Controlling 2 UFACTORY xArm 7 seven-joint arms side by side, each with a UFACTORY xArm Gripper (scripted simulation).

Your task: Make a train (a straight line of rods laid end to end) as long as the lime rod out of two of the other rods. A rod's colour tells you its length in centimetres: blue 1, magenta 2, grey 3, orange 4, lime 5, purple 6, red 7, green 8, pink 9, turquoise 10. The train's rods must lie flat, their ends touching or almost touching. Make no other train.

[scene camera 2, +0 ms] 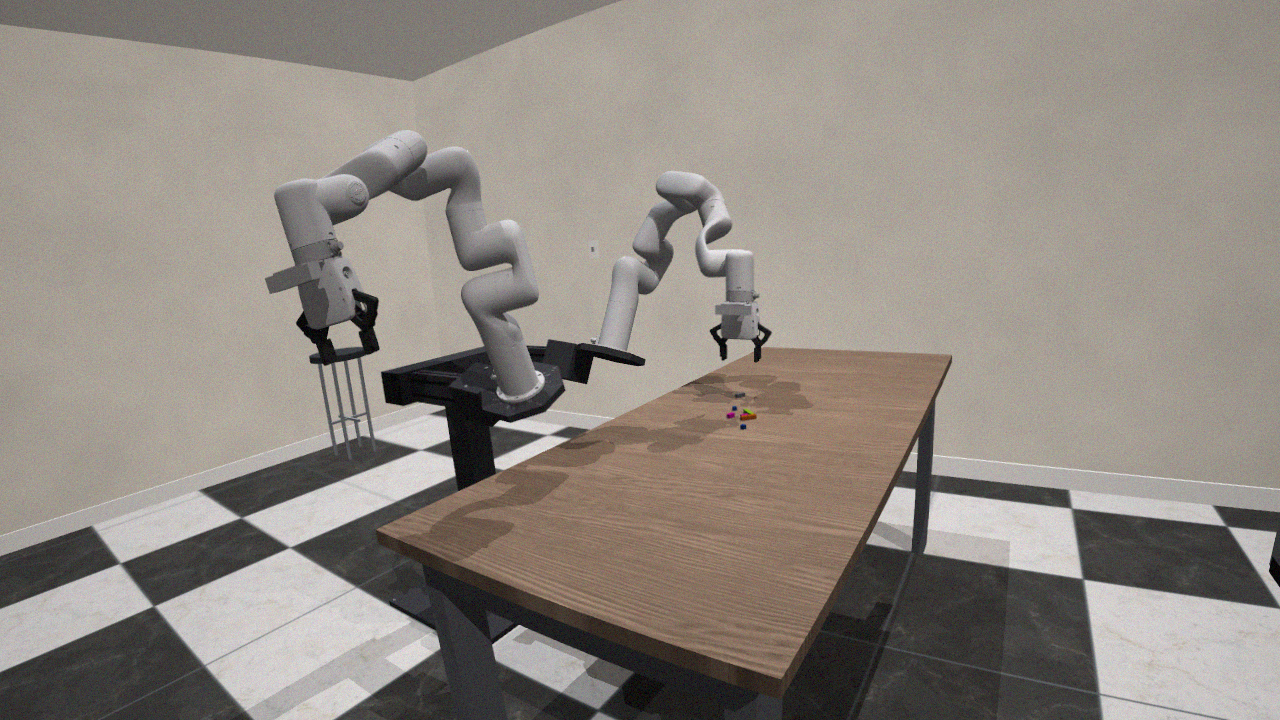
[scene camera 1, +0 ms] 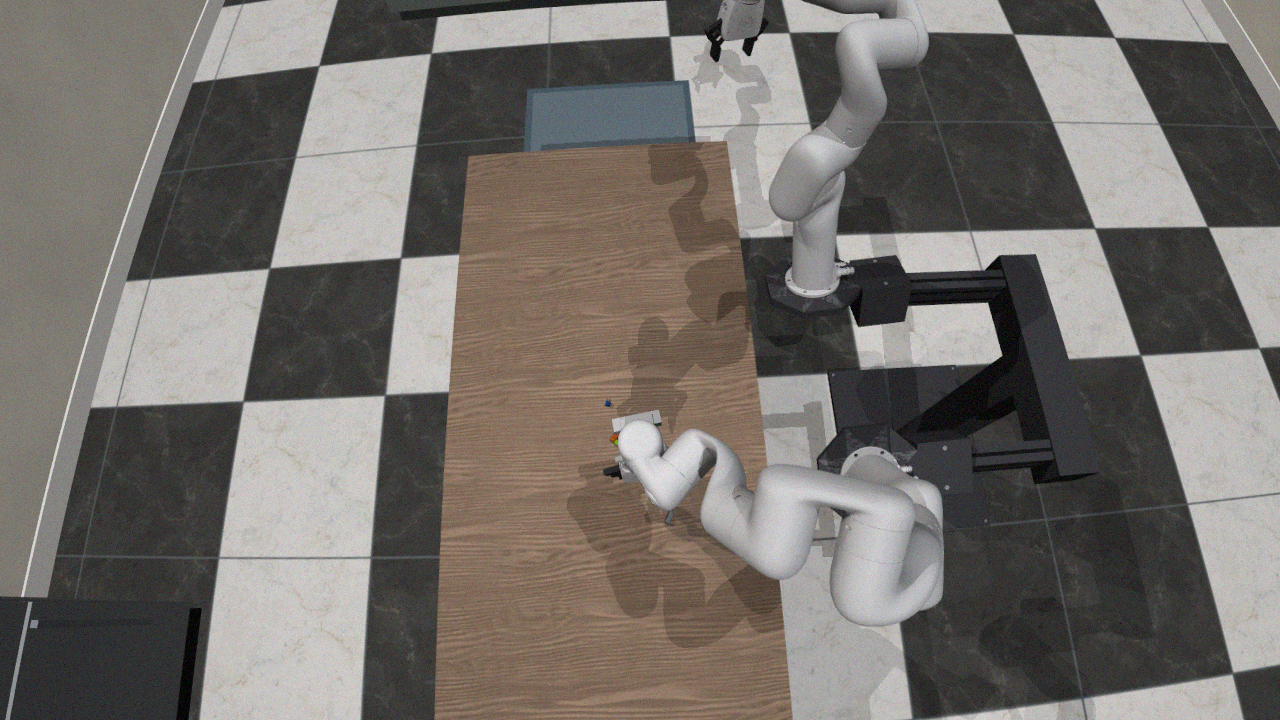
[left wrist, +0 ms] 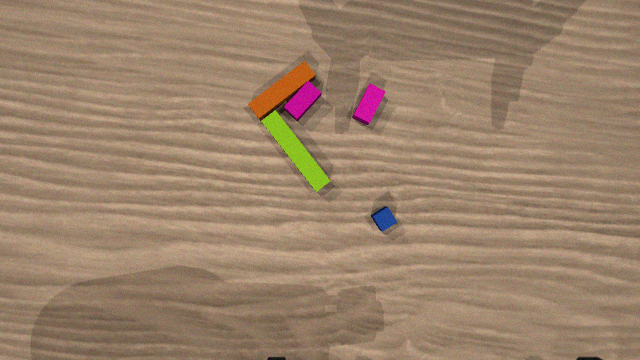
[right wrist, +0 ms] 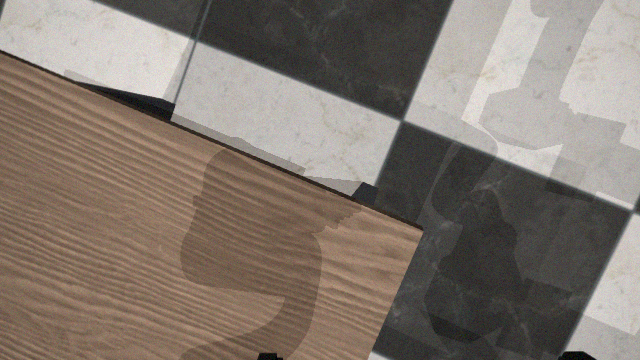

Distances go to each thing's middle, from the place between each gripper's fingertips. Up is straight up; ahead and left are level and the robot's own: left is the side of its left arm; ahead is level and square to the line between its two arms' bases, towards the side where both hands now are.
The lime rod (left wrist: 274, 123) is 130 mm below my left hand (scene camera 2: 740, 360), 90 mm to the right of it and 40 mm ahead of it. Round my left hand: orange rod (left wrist: 290, 84) 130 mm below, 120 mm to the right, 50 mm ahead.
I see my right gripper (scene camera 2: 351, 358) 800 mm to the right of the orange rod, 420 mm short of it and 320 mm above it. Also, from my right hand: lime rod: 840 mm to the left, 410 mm ahead, 320 mm below.
